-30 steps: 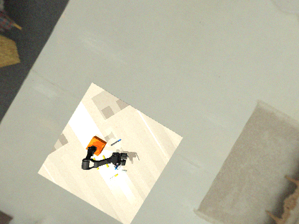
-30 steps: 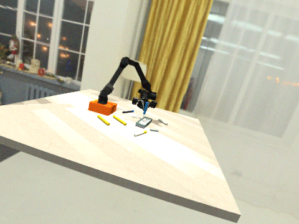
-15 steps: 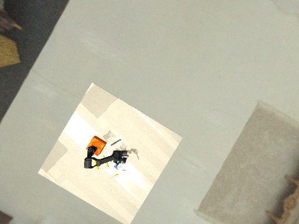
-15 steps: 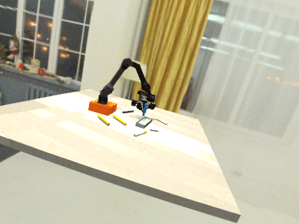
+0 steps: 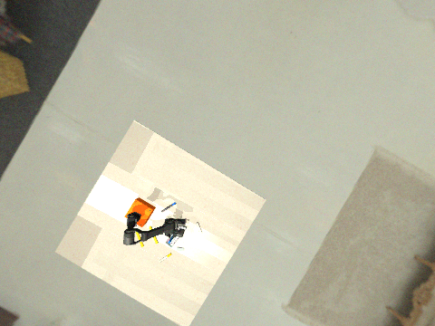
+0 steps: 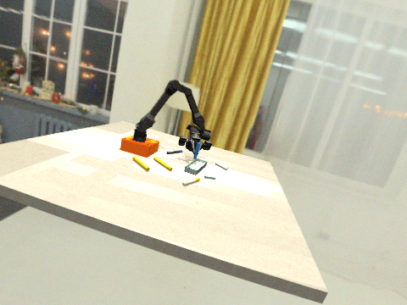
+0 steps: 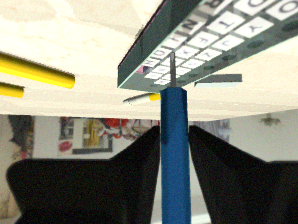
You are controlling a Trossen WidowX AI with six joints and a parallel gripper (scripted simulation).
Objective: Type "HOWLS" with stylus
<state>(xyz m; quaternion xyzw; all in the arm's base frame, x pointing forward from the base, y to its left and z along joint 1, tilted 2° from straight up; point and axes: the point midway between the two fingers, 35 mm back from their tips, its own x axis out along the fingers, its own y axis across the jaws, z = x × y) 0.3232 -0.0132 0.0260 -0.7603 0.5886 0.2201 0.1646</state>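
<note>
My gripper tip is 10 cm short of the grey piece, 10 cm to the left of it and 7 cm above it. From my gripper tip the other things lie so: dark pen: 12 cm behind, 21 cm to the left, 7 cm below; blue stylus: 1 cm below; yellow-tipped pen: 2 cm ahead, 21 cm to the right, 7 cm below.
</note>
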